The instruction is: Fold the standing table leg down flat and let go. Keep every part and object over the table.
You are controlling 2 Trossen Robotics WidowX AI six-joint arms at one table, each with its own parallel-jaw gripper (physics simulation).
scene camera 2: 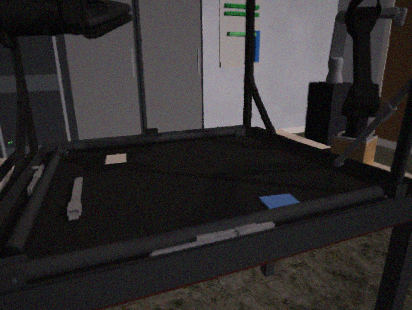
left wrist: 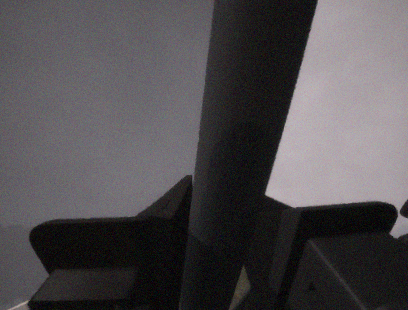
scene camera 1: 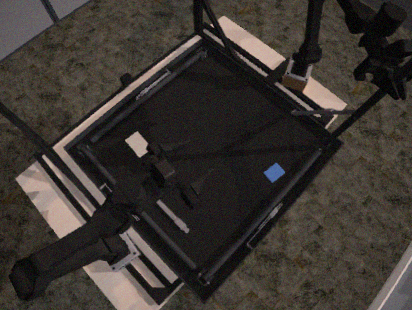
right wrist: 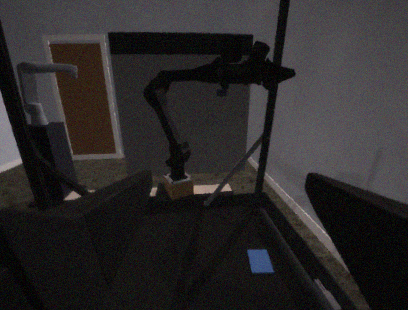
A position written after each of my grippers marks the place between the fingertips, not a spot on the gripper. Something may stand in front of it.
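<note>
Table leg (left wrist: pixel 253 63). Table (scene camera 1: pixel 238 128), also (right wrist: pixel 189 250). My left gripper (left wrist: pixel 206 180), also (right wrist: pixel 294 73). My right gripper (right wrist: pixel 228 179).
</note>
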